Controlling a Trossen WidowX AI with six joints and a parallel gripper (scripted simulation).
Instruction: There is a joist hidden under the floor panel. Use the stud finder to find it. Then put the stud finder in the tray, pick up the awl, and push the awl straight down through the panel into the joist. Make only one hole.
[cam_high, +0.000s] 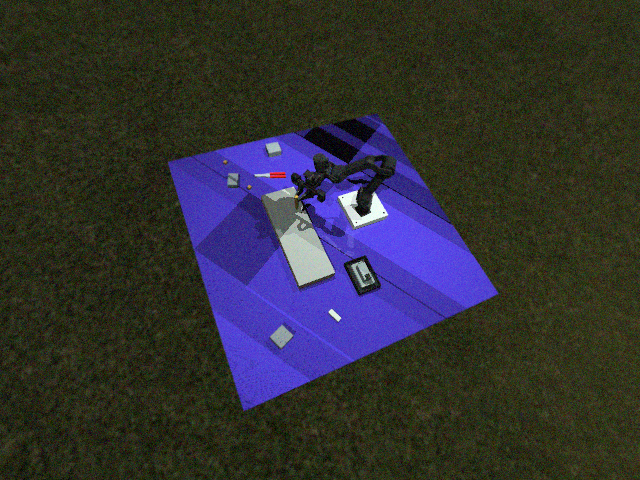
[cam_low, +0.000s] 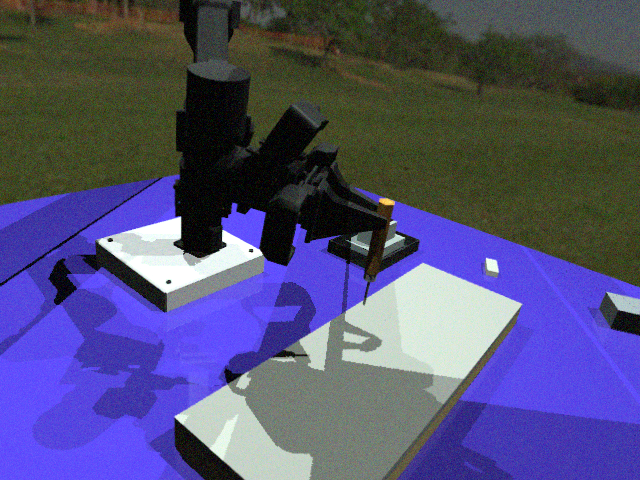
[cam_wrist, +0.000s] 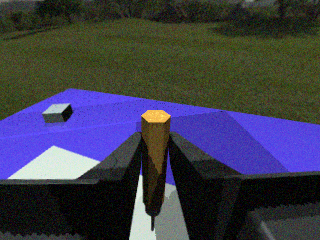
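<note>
The awl lies 60 mm below my gripper tip and 10 mm behind it. Round my gripper tip: small white block (500 mm to the left, 220 mm below, 60 mm ahead); tray (390 mm to the left, 210 mm below, 160 mm behind); stud finder (410 mm to the left, 170 mm below, 160 mm behind).
</note>
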